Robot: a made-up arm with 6 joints. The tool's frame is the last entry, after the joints. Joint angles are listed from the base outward.
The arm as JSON. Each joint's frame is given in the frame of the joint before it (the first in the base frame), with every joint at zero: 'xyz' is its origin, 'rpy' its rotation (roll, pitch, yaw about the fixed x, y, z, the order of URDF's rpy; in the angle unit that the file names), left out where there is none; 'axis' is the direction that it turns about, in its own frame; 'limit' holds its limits. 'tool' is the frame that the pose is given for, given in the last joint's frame.
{
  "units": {
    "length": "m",
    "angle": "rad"
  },
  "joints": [
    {
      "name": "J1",
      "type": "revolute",
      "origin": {
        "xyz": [
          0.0,
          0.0,
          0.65
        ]
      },
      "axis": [
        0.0,
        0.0,
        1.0
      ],
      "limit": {
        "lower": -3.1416,
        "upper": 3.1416
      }
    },
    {
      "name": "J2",
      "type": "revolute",
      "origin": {
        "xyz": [
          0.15,
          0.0,
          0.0
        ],
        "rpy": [
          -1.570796,
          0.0,
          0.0
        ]
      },
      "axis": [
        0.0,
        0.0,
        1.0
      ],
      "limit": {
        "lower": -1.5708,
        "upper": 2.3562
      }
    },
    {
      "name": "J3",
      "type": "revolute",
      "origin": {
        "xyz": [
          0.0,
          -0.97,
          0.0
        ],
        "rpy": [
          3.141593,
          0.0,
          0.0
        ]
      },
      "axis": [
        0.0,
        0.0,
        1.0
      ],
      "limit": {
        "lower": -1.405,
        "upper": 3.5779
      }
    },
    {
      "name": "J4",
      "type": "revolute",
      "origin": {
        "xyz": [
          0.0,
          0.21,
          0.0
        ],
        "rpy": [
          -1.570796,
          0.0,
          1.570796
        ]
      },
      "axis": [
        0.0,
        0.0,
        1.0
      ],
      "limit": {
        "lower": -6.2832,
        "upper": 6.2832
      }
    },
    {
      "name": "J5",
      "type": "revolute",
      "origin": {
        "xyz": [
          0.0,
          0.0,
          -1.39
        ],
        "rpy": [
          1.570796,
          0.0,
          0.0
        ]
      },
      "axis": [
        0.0,
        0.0,
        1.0
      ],
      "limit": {
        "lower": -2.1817,
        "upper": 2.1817
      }
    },
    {
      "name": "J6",
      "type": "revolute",
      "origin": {
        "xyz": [
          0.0,
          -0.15,
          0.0
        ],
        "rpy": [
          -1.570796,
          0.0,
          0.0
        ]
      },
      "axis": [
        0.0,
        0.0,
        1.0
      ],
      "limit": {
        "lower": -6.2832,
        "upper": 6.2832
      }
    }
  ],
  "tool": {
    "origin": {
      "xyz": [
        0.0,
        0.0,
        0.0
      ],
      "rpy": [
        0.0,
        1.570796,
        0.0
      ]
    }
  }
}
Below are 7 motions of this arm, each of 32 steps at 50 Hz.
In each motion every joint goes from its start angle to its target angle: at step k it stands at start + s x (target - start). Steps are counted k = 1, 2, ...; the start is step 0. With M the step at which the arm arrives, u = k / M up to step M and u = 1 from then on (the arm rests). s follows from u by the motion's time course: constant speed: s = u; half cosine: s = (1 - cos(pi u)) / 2; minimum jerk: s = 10 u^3 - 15 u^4 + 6 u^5.
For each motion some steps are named. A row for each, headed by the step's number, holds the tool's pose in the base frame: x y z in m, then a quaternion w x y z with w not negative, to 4 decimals.
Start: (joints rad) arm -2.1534 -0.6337 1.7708 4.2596 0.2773 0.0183
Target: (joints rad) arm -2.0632 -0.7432 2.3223 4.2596 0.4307 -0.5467
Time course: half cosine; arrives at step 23
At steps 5, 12, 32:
5: 0.9206 1.5007 2.2179 0.7131 -0.2548 -0.5861 0.2882
12: 0.9565 1.7092 1.7968 0.7261 -0.2077 -0.4703 0.4566
32: 0.9158 1.8261 1.2982 0.7233 -0.1491 -0.2983 0.6046

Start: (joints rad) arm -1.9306 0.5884 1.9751 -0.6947 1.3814 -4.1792
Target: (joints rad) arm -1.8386 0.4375 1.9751 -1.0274 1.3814 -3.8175
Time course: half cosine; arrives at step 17
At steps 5, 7, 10, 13, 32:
5: -0.2862 -0.5018 2.9227 0.4274 0.3334 0.2743 0.7943
7: -0.2676 -0.4561 2.9317 0.4131 0.3063 0.2721 0.8133
10: -0.2394 -0.3795 2.9440 0.3848 0.2639 0.2658 0.8436
13: -0.2179 -0.3140 2.9520 0.3568 0.2309 0.2579 0.8677
32: -0.2068 -0.2772 2.9556 0.3395 0.2138 0.2525 0.8805

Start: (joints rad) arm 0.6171 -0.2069 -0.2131 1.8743 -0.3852 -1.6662
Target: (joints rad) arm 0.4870 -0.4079 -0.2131 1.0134 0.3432 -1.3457
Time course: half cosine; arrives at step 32
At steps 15, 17, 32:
15: 1.1767 0.7252 1.9158 0.9675 0.0293 -0.0335 0.2488
17: 1.1590 0.7062 1.9409 0.9581 0.0565 -0.0391 0.2780
32: 1.0596 0.6096 2.0690 0.8908 0.1809 -0.1192 0.3995

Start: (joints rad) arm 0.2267 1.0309 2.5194 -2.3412 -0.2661 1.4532
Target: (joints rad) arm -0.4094 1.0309 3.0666 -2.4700 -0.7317 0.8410
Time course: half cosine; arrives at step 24
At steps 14, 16, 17, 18, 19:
14: 0.3324 -0.0051 2.5440 0.4722 0.0963 -0.6342 0.6046
16: 0.2400 -0.0035 2.4915 0.4635 0.0462 -0.6177 0.6336
17: 0.2004 0.0013 2.4656 0.4611 0.0230 -0.6079 0.6460
18: 0.1659 0.0076 2.4410 0.4597 0.0019 -0.5977 0.6568
19: 0.1367 0.0147 2.4185 0.4591 -0.0168 -0.5878 0.6659

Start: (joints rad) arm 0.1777 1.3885 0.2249 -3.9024 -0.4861 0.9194
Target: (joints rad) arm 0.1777 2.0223 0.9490 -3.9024 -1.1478 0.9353
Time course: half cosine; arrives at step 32
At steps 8, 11, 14, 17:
8: 1.9597 0.2941 -0.5365 0.2123 0.9140 -0.0570 -0.3411
11: 1.9812 0.2913 -0.5905 0.2236 0.9212 -0.0809 -0.3081
14: 1.9984 0.2871 -0.6530 0.2362 0.9274 -0.1091 -0.2688
17: 2.0070 0.2815 -0.7178 0.2486 0.9314 -0.1391 -0.2266

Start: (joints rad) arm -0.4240 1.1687 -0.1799 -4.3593 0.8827 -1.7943
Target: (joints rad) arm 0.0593 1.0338 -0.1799 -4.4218 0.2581 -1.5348
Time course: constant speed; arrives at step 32
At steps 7, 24, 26, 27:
7: 1.5262 -0.4018 -0.3532 0.7207 0.2523 0.6083 0.2166
24: 1.6673 -0.0450 -0.2694 0.7738 0.0269 0.5934 0.2199
26: 1.6779 -0.0001 -0.2581 0.7781 0.0007 0.5883 0.2201
27: 1.6827 0.0226 -0.2523 0.7800 -0.0123 0.5856 0.2202

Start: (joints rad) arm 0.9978 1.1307 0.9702 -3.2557 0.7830 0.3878
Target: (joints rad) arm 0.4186 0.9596 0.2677 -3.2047 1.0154 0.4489
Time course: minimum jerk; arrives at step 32
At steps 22, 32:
22: 1.9272 1.1211 0.4254 0.2927 0.6328 0.3350 -0.6339
32: 1.9414 0.8725 0.3331 0.2657 0.5974 0.3034 -0.6932

